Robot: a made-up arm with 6 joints. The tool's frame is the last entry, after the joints. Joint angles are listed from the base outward.
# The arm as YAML. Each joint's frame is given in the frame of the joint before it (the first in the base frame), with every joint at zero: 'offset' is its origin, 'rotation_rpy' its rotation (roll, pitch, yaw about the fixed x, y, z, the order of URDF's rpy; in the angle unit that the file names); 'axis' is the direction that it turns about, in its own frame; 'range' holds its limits. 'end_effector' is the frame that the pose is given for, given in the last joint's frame.
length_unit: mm
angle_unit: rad
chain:
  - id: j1
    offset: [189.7, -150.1, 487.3]
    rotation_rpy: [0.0, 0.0, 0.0]
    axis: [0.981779, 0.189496, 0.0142]
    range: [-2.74, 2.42]
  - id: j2
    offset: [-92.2, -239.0, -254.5]
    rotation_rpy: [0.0, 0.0, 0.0]
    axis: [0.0, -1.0, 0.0]
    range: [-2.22, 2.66]
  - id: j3
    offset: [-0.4, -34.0, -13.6]
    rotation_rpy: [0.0, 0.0, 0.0]
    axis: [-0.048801, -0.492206, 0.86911]
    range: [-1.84, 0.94]
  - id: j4
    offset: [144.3, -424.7, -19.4]
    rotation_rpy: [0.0, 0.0, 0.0]
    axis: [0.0, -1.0, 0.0]
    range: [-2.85, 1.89]
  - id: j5
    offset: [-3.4, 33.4, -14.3]
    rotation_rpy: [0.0, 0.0, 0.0]
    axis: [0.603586, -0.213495, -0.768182]
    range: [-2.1, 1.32]
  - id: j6
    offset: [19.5, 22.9, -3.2]
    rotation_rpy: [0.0, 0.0, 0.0]
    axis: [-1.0, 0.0, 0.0]
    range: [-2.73, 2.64]
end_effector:
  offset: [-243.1, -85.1, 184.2]
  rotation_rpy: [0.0, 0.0, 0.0]
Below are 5 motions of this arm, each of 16 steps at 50 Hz.
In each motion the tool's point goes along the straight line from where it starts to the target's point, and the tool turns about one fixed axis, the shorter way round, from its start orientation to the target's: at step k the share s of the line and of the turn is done. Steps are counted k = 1, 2, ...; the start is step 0. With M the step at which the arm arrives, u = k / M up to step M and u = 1 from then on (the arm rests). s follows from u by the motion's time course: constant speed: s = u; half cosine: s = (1 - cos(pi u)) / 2; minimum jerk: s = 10 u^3 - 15 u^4 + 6 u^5.
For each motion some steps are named. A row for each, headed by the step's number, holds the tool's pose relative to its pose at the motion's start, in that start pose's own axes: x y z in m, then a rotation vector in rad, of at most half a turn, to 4 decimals.
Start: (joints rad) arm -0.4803 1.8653 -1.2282 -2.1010 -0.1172 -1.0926
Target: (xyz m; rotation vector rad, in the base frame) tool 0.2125 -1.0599 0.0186 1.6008 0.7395 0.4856
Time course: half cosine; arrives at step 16
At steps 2, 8, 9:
2: 0.0110 -0.0056 0.0011 -0.0044 0.0070 0.0180
8: 0.1445 -0.0738 0.0143 -0.0578 0.0914 0.2371
9: 0.1727 -0.0882 0.0171 -0.0690 0.1092 0.2833

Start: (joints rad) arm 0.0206 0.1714 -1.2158 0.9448 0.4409 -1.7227
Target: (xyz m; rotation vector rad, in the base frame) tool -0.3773 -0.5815 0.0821 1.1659 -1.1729 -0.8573
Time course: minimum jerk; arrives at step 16
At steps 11, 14, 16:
11: 0.0284 0.1663 -0.0267 -0.4004 -0.0319 -0.2470
14: 0.0341 0.1996 -0.0320 -0.4805 -0.0383 -0.2964
16: 0.0347 0.2028 -0.0325 -0.4883 -0.0389 -0.3013

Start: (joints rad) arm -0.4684 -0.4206 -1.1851 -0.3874 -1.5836 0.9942
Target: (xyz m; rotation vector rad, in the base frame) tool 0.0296 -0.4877 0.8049 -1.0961 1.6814 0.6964
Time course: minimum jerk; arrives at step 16
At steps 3, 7, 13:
3: 0.0002 -0.0002 0.0059 0.0044 0.0211 -0.0054
7: 0.0018 -0.0016 0.0468 0.0344 0.1662 -0.0428
13: 0.0045 -0.0041 0.1159 0.0852 0.4117 -0.1060

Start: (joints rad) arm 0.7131 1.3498 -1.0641 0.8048 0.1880 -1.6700
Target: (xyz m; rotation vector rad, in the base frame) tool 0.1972 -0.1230 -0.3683 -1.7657 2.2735 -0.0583
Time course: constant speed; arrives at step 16
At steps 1, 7, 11, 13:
1: 0.0004 -0.0054 -0.0064 0.0278 -0.0094 0.0017
7: 0.0027 -0.0378 -0.0447 0.1949 -0.0660 0.0119
11: 0.0042 -0.0593 -0.0702 0.3062 -0.1037 0.0187
13: 0.0050 -0.0701 -0.0830 0.3619 -0.1225 0.0221

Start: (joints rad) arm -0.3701 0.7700 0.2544 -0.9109 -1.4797 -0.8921
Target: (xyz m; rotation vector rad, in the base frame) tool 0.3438 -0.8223 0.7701 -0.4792 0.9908 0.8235
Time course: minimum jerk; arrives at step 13
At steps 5, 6, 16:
5: 0.0296 -0.0146 -0.0254 0.0307 -0.0093 0.0402
6: 0.0435 -0.0214 -0.0374 0.0451 -0.0136 0.0591
16: 0.1016 -0.0501 -0.0873 0.1053 -0.0319 0.1380

